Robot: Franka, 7 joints.
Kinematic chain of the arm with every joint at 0, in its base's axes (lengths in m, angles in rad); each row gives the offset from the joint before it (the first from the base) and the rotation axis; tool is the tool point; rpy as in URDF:
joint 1: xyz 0 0 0.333 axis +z
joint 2: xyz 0 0 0 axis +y
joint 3: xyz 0 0 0.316 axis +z
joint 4: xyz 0.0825 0 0 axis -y
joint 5: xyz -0.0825 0 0.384 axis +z
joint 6: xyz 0 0 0 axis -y
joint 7: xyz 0.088 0 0 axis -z
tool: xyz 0 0 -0.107 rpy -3.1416 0 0
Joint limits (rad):
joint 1: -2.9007..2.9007
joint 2: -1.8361..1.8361
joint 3: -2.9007..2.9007
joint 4: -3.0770..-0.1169
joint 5: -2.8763..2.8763
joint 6: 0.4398..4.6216
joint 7: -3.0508..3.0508
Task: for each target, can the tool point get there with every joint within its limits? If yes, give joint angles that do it. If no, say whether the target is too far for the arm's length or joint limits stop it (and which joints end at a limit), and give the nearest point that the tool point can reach.
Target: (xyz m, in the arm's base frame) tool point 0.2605 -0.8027 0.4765
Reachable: yes | joints 1.6730 -1.1860 -2.4234 -0.5053 2.2734 2.2902 -2.4532
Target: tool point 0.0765 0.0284 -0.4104
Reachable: no: joint limits stop it (at a limit: joint 2) | nearest point 0.1022 0.0379 -0.3314 | short by 0.084 m
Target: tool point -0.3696 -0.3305 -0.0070
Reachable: yes | joints 1.8071 -1.3266 2.2658 -2.1539 -0.3283 2.8519 -1.2665
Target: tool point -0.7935 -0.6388 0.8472
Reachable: no: too far | nearest point -0.5966 -0.4803 0.7196 | short by 0.283 m
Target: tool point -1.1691 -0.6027 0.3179
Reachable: no: too far | nearest point -0.7625 -0.3931 0.3232 | short by 0.458 m
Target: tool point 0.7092 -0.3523 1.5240
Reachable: no: too far | nearest point 0.4254 -0.2113 1.0474 | short by 0.572 m
